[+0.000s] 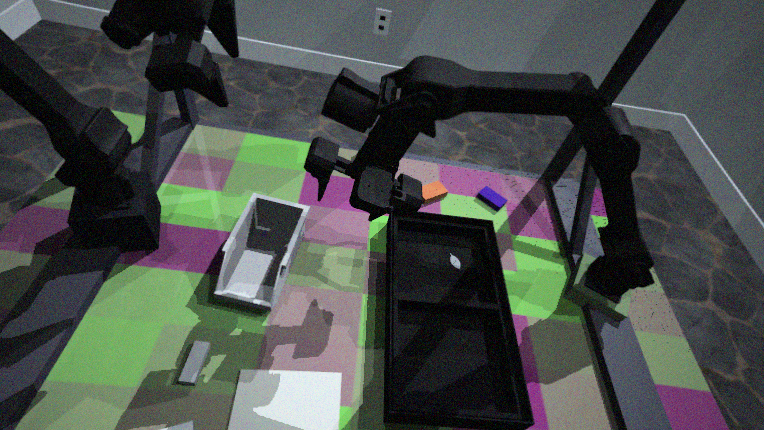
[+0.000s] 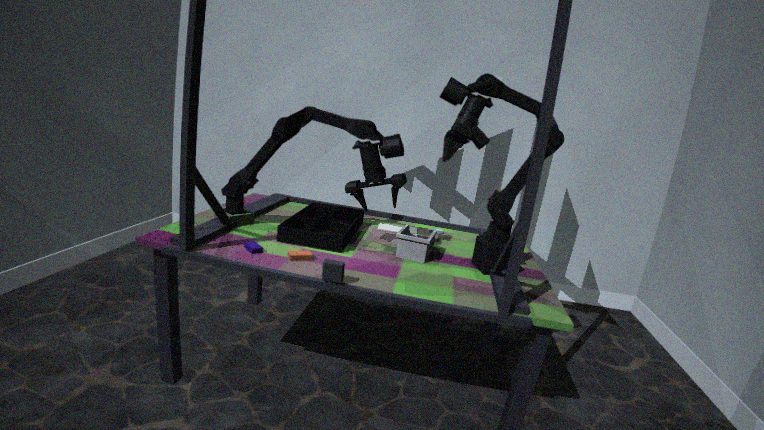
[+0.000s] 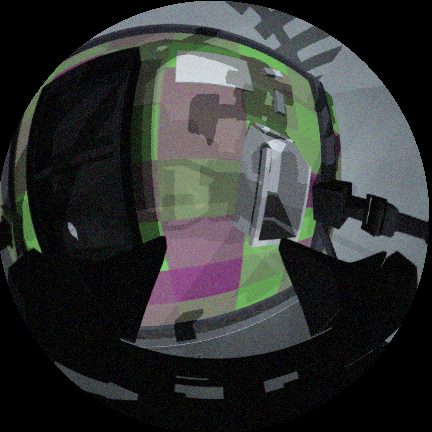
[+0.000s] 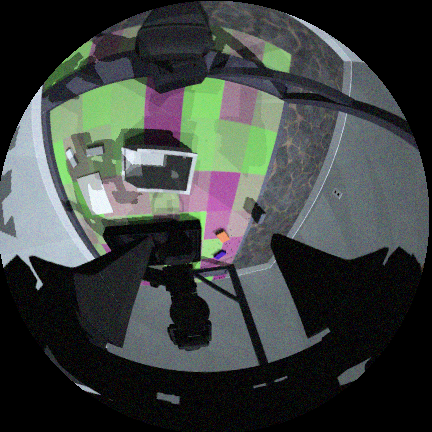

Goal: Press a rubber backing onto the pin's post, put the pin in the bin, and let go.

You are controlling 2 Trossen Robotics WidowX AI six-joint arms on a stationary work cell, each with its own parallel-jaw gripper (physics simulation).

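Observation:
The grey-white open bin stands upright on the table; part of its inside is in dark shade, and no pin or backing can be made out in it. A small pale leaf-shaped piece lies in one compartment of the black divided tray. My left gripper is wide open and empty above the table, between tray and bin. My right gripper is open and empty, high up.
An orange block and a blue block lie near the tray. A white flat panel and a grey bar lie beyond the bin.

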